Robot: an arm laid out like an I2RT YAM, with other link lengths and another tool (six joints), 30 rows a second.
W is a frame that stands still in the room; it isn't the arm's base.
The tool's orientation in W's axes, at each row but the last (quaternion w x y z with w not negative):
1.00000 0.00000 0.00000 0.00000
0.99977 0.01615 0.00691 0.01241
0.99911 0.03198 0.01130 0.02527
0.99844 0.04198 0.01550 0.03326
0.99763 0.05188 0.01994 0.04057
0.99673 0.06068 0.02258 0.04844
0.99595 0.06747 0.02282 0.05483
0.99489 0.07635 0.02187 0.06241
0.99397 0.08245 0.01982 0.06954
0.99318 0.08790 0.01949 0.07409
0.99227 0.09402 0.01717 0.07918
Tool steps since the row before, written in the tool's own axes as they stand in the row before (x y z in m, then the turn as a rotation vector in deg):
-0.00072 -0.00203 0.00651 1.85 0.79 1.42
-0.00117 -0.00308 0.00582 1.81 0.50 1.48
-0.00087 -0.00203 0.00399 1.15 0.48 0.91
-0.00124 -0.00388 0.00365 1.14 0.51 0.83
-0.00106 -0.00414 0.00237 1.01 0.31 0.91
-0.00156 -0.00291 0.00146 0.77 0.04 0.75
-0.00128 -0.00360 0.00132 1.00 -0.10 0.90
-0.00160 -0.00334 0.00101 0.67 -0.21 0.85
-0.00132 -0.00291 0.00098 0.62 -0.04 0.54
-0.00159 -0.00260 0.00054 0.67 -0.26 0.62
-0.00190 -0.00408 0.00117 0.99 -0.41 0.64
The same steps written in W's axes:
-0.00072 -0.00203 0.00651 1.85 0.79 1.42
-0.00101 -0.00329 0.00573 1.82 0.50 1.47
-0.00067 -0.00232 0.00387 1.15 0.48 0.91
-0.00086 -0.00424 0.00334 1.13 0.52 0.84
-0.00062 -0.00443 0.00196 1.02 0.30 0.90
-0.00120 -0.00320 0.00115 0.80 0.03 0.72
-0.00082 -0.00386 0.00086 1.05 -0.10 0.84
-0.00113 -0.00363 0.00054 0.73 -0.25 0.78
-0.00086 -0.00319 0.00052 0.65 -0.04 0.51
-0.00117 -0.00286 0.00011 0.73 -0.26 0.55
-0.00119 -0.00448 0.00041 1.07 -0.36 0.53

